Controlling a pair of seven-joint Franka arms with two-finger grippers.
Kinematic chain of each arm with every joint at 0, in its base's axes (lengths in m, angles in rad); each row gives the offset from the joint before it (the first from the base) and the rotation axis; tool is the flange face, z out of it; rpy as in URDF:
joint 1: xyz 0 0 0.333 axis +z
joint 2: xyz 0 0 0 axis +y
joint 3: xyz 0 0 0.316 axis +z
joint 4: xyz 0.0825 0 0 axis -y
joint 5: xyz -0.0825 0 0.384 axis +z
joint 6: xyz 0 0 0 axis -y
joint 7: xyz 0.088 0 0 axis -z
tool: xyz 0 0 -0.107 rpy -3.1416 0 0
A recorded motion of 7 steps. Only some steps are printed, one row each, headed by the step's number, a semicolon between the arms.
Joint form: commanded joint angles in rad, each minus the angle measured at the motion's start. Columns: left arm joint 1, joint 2, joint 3, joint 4, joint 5, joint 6, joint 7; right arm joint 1, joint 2, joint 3, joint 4, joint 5, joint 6, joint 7.
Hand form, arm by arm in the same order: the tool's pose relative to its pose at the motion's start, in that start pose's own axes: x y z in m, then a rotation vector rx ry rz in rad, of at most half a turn. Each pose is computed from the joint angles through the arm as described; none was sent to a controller.
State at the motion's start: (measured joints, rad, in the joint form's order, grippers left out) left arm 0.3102 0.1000 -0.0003 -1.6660 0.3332 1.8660 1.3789; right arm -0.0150 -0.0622 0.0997 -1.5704 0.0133 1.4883 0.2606
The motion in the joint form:
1: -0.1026 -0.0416 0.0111 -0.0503 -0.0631 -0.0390 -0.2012; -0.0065 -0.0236 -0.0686 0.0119 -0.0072 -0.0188 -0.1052
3: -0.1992 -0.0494 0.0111 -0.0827 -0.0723 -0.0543 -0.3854; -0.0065 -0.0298 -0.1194 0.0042 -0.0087 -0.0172 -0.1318
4: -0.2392 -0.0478 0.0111 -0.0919 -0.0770 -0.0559 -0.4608; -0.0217 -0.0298 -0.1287 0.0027 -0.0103 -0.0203 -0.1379
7: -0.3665 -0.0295 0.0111 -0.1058 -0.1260 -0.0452 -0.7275; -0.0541 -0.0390 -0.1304 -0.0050 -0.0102 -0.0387 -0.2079
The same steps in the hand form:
1: 0.0534 0.0237 -0.0155 -0.0390 0.0578 -0.1284; -0.0007 0.0421 -0.0164 0.0008 0.0176 -0.0299
3: 0.1081 0.0425 -0.0222 -0.0597 0.0621 -0.2148; 0.0019 0.0698 -0.0163 0.0042 0.0174 -0.0058
4: 0.1309 0.0502 -0.0247 -0.0652 0.0646 -0.2498; 0.0032 0.0828 -0.0154 0.0032 0.0130 0.0127
7: 0.2060 0.0767 -0.0342 -0.0929 0.1019 -0.3974; -0.0001 0.1008 -0.0149 0.0027 -0.0037 -0.0232

